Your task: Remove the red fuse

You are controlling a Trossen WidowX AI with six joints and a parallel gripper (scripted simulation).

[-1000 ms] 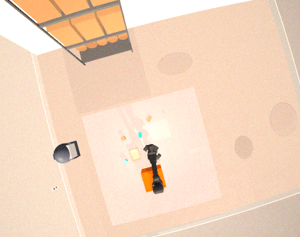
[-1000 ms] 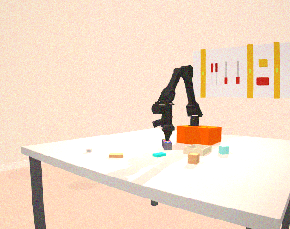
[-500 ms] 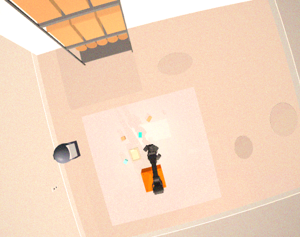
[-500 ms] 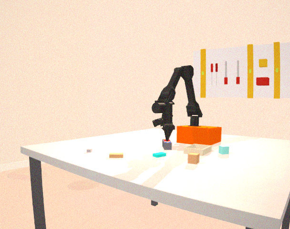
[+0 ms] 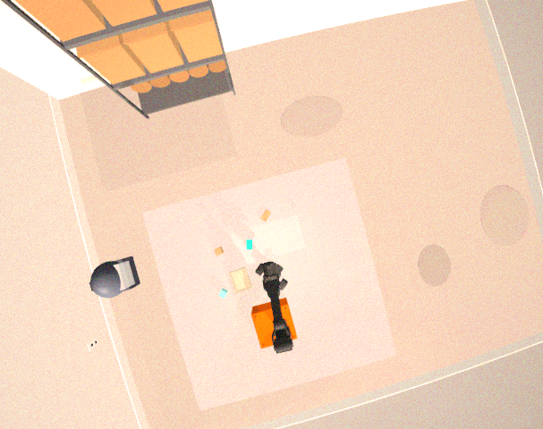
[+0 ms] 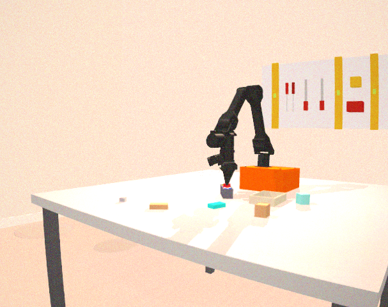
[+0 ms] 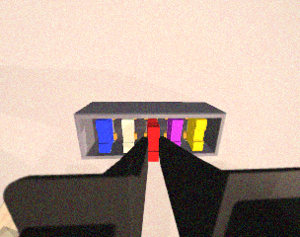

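The cream tray is 19 cm to the left of my gripper tip, 4 cm below it and 1 cm behind it. The rest, counted from my gripper tip: flat cyan block: 19 cm ahead, 9 cm to the left, 4 cm below; then teal block: 31 cm to the left, 6 cm behind, 3 cm below; then flat tan block: 34 cm ahead, 5 cm to the right, 4 cm below.
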